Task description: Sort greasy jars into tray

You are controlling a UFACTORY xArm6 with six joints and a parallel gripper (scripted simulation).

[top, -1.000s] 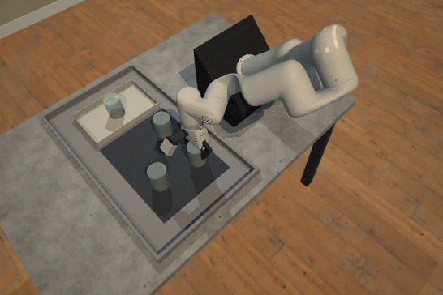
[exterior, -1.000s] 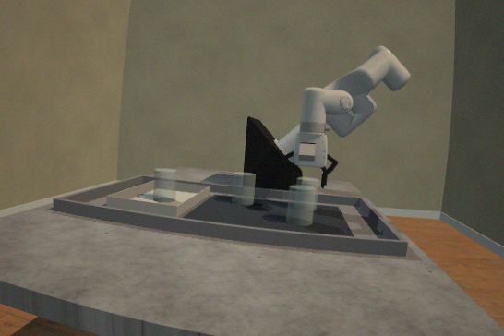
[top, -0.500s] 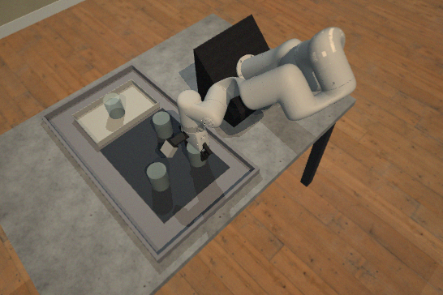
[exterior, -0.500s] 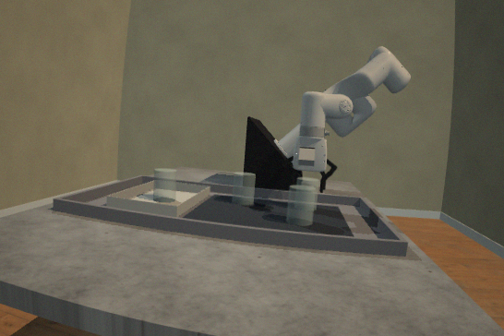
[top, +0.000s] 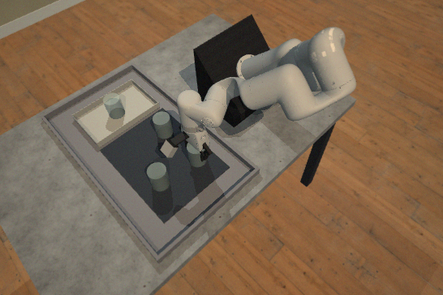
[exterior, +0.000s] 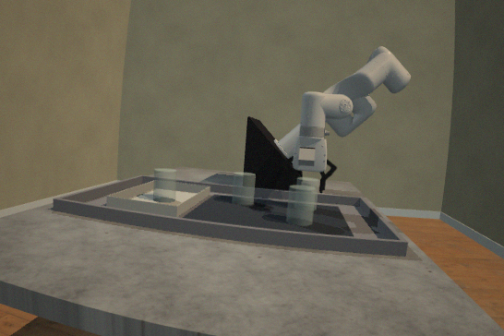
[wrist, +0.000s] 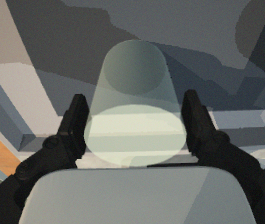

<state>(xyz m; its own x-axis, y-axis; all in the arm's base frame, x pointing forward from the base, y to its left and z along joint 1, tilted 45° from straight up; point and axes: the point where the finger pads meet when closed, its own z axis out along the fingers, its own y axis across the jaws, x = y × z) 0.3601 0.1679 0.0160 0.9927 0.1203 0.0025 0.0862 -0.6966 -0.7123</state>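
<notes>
Now: hand 100 mm short of the dark mat, 90 mm to the left of it and 70 mm above it. From my hand the other things lie so: cream tray 410 mm to the right, 130 mm ahead, 60 mm below.
</notes>
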